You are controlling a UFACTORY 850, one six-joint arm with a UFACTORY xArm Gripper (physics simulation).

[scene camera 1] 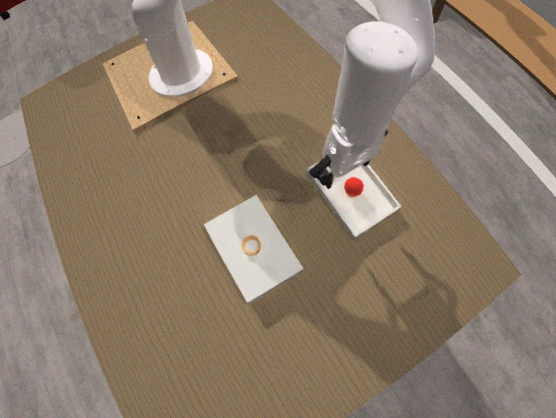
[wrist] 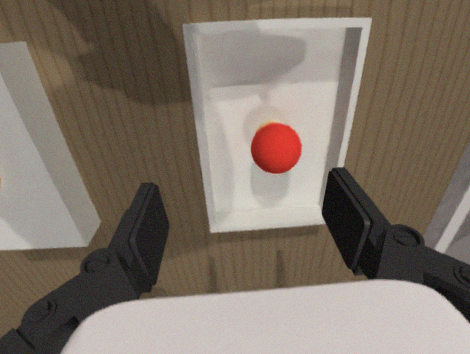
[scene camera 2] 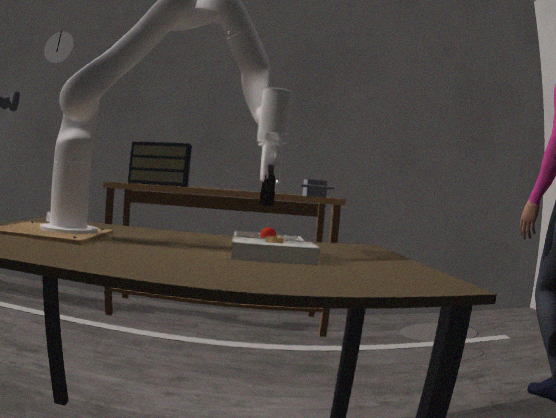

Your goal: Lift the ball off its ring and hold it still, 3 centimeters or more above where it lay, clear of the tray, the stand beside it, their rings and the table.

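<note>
The red ball (scene camera 1: pixel 354 187) (scene camera 2: pixel 268 233) (wrist: pixel 276 148) rests inside the shallow white tray (scene camera 1: pixel 378 221) (wrist: pixel 277 22). A sliver of its orange ring (wrist: pixel 266 123) shows behind it in the wrist view; the rest is hidden. My gripper (scene camera 1: pixel 348 175) (scene camera 2: pixel 267 202) (wrist: pixel 244 198) is open and empty, pointing down well above the tray. In the wrist view the ball appears beyond the fingertips, a little right of the middle between them. In scene camera 1 the arm hides one finger almost wholly.
The white stand (scene camera 1: pixel 272 272) (scene camera 2: pixel 275 253) (wrist: pixel 30 210) is beside the tray, apart from it, with an orange ring (scene camera 1: pixel 243 245) (scene camera 2: pixel 274 240) on top. Both stand on the brown table (scene camera 1: pixel 165 280) (scene camera 2: pixel 175 265). The arm's base is on a wooden board (scene camera 1: pixel 125 90) (scene camera 2: pixel 25 232).
</note>
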